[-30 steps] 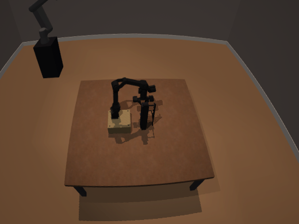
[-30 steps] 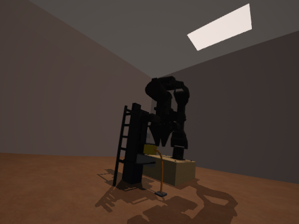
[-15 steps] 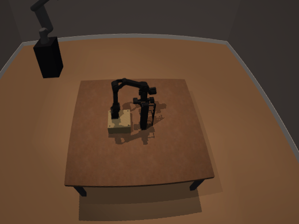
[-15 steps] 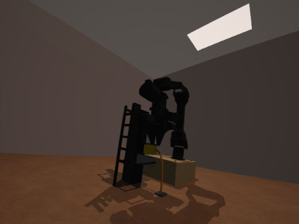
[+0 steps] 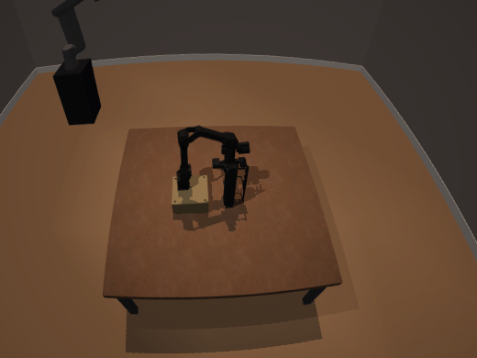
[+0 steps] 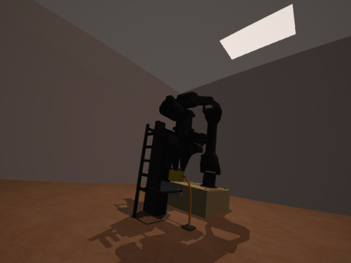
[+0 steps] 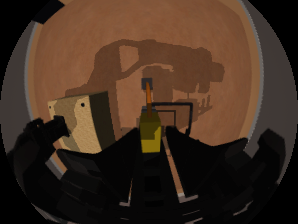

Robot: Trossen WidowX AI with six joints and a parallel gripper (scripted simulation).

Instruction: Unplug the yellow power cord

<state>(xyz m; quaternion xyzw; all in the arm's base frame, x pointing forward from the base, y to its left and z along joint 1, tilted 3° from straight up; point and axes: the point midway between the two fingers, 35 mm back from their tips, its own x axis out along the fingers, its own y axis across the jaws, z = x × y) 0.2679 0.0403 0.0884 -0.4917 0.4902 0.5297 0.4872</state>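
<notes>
Now: the yellow plug 3 cm to the right of my gripper tip and 1 cm below it. Also, from my gripper tip: foot (5 cm to the left, 16 cm below).
</notes>
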